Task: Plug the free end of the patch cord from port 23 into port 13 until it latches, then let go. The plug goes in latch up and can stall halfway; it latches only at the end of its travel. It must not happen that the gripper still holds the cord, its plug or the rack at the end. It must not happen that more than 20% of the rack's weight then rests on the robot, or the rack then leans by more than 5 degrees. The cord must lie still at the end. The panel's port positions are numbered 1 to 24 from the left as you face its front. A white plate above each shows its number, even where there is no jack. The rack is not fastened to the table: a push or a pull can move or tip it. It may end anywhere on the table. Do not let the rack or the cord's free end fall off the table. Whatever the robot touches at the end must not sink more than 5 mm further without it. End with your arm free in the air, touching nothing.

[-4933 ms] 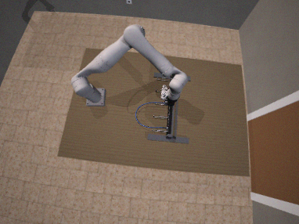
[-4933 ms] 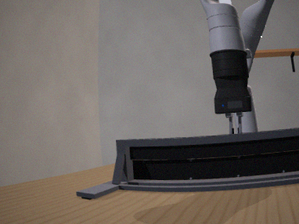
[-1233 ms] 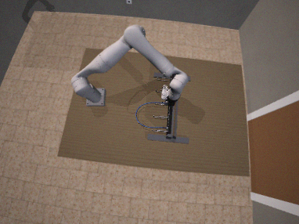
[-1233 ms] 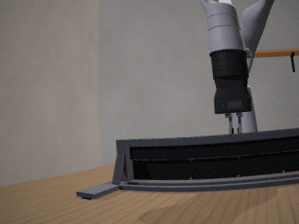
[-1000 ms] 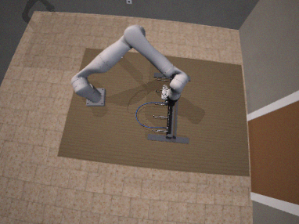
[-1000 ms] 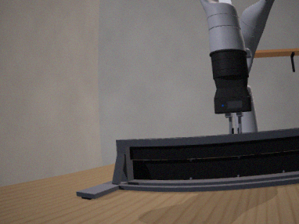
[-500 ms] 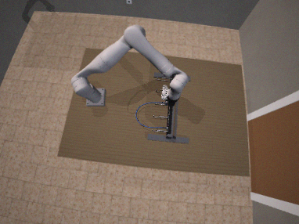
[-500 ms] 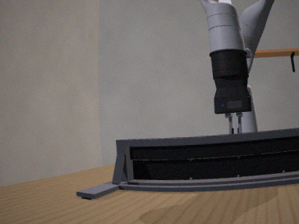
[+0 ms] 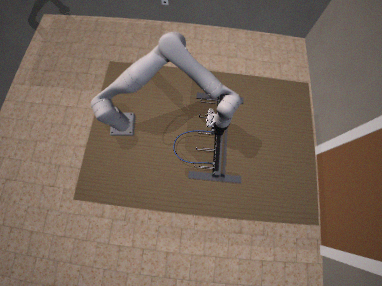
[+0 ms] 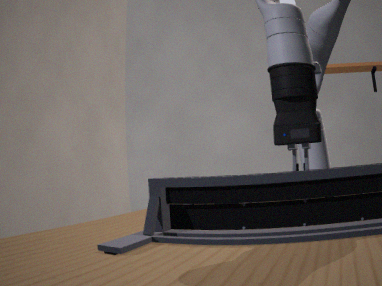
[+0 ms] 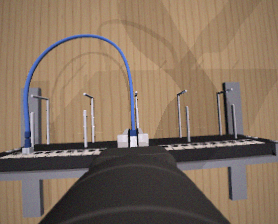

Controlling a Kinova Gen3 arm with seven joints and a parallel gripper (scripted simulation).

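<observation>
The free-end plug lies 10 mm ahead of my hand and 10 mm below it.
</observation>
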